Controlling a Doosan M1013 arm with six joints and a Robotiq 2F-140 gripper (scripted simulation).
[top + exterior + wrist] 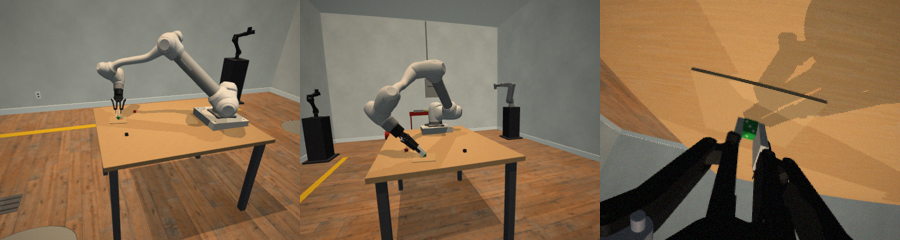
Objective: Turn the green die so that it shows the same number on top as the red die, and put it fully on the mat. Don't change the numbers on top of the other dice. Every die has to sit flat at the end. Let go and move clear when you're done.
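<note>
Right now the green die is 20 mm to the left of my hand and 20 mm below it. Also, from my hand: black die (300 mm to the left, 30 mm below, 20 mm behind); tan mat (40 mm below, 20 mm to the left); red die (160 mm behind, 100 mm to the right, 30 mm below).
</note>
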